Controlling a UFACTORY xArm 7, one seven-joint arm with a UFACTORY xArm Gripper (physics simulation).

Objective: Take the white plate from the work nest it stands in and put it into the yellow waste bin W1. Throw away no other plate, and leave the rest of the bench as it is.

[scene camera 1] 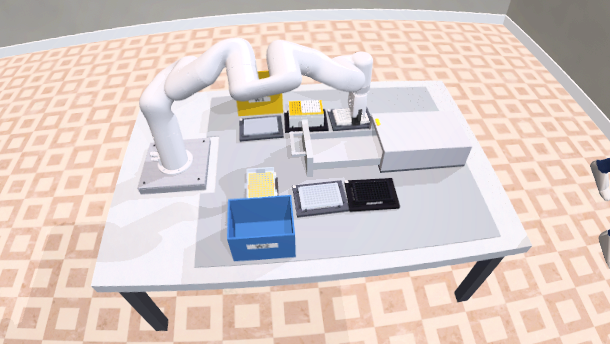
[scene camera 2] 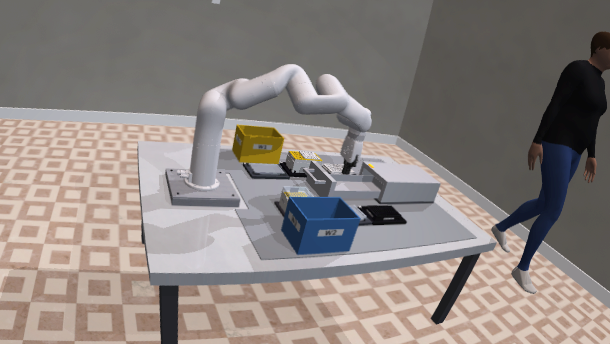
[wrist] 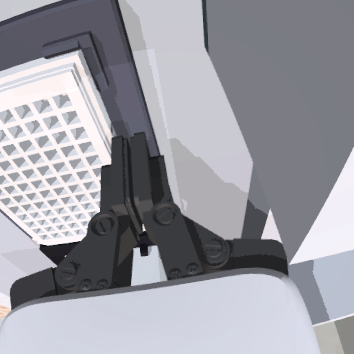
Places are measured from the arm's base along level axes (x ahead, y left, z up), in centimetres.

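Pixels of known places: gripper, fingertip midpoint: (scene camera 1: 355,124) (scene camera 2: 345,174) (wrist: 133,153); arm's base at its link origin: (scene camera 1: 175,162) (scene camera 2: 201,183).
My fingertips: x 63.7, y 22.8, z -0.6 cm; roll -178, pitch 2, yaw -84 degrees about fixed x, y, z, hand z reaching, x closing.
Observation:
For each thing: its middle in the pictures, then the offset to it from my fingertips.
- white plate at the middle of its body: (wrist: 51,178) (scene camera 1: 351,116) (scene camera 2: 338,169) dx -1.5, dy +4.8, dz +0.0 cm
- dark work nest at the middle of its body: (wrist: 54,165) (scene camera 1: 350,118) dx -1.5, dy +4.8, dz -1.1 cm
- yellow waste bin W1 at the middle of its body: (scene camera 1: 259,92) (scene camera 2: 257,144) dx -37.8, dy +13.3, dz +4.0 cm
- yellow-and-white rack at the middle of its body: (scene camera 1: 305,113) (scene camera 2: 304,161) dx -19.0, dy +2.8, dz +2.5 cm
- flat pale plate at the middle of its body: (scene camera 1: 260,126) (scene camera 2: 266,168) dx -35.8, dy -2.1, dz -0.4 cm
- yellow plate at the middle of its body: (scene camera 1: 261,190) (scene camera 2: 298,205) dx -31.6, dy -34.9, dz +1.9 cm
- black plate at the middle of its body: (scene camera 1: 372,191) (scene camera 2: 383,212) dx +3.5, dy -32.8, dz +0.0 cm
- blue bin W2 at the middle of its body: (scene camera 1: 262,228) (scene camera 2: 319,224) dx -29.7, dy -50.6, dz +4.0 cm
The white plate (scene camera 1: 343,117) (scene camera 2: 332,168) (wrist: 45,150), with a grid of square wells, sits in a dark work nest (scene camera 1: 350,127) (wrist: 127,90) at the back right, behind the open drawer. My gripper (scene camera 1: 361,121) (scene camera 2: 346,172) (wrist: 133,153) is shut and empty. In the wrist view its fingertips show at the plate's right edge, over the nest's border; their exact height is unclear. The yellow waste bin W1 (scene camera 1: 260,107) (scene camera 2: 257,153) stands at the back left, partly hidden by my arm in scene camera 1.
A yellow-and-white rack (scene camera 1: 306,107) stands between bin and plate. The drawer front (scene camera 1: 308,150) stands out from its grey cabinet (scene camera 1: 425,135). A flat pale plate (scene camera 1: 261,125), a yellow plate (scene camera 1: 261,184), a pale plate (scene camera 1: 320,195), a black plate (scene camera 1: 373,191) and blue bin W2 (scene camera 1: 286,247) stand around.

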